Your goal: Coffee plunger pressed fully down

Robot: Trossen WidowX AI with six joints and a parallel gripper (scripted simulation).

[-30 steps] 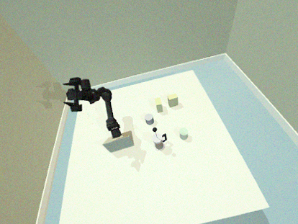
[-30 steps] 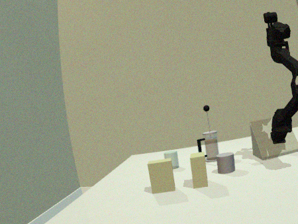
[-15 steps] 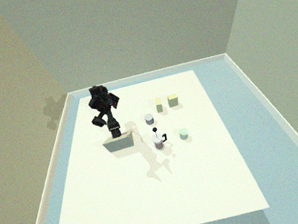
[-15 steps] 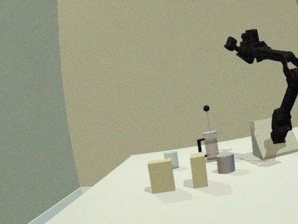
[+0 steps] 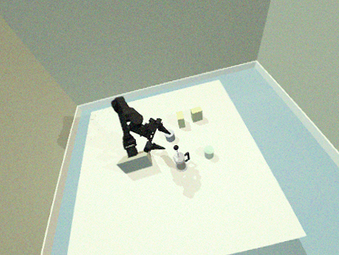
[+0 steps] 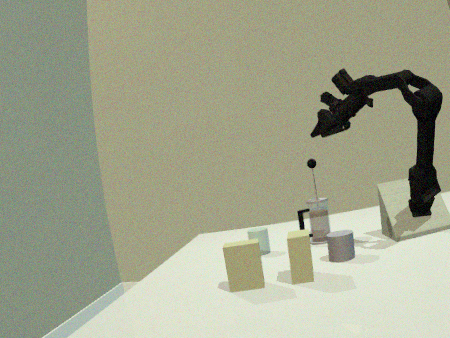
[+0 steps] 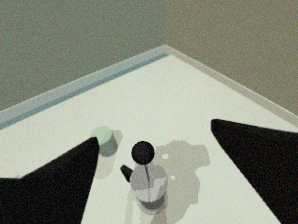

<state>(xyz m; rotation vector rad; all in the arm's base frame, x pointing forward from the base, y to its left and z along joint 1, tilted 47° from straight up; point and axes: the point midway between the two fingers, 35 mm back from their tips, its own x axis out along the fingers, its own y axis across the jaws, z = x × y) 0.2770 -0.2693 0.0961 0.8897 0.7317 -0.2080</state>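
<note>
Right now my gripper tip is 21 cm above the glass coffee press, 5 cm short of it and 1 cm to the right of it. The rest, counted from my gripper tip: pale green cylinder (30 cm below, 23 cm ahead, 3 cm to the left).
</note>
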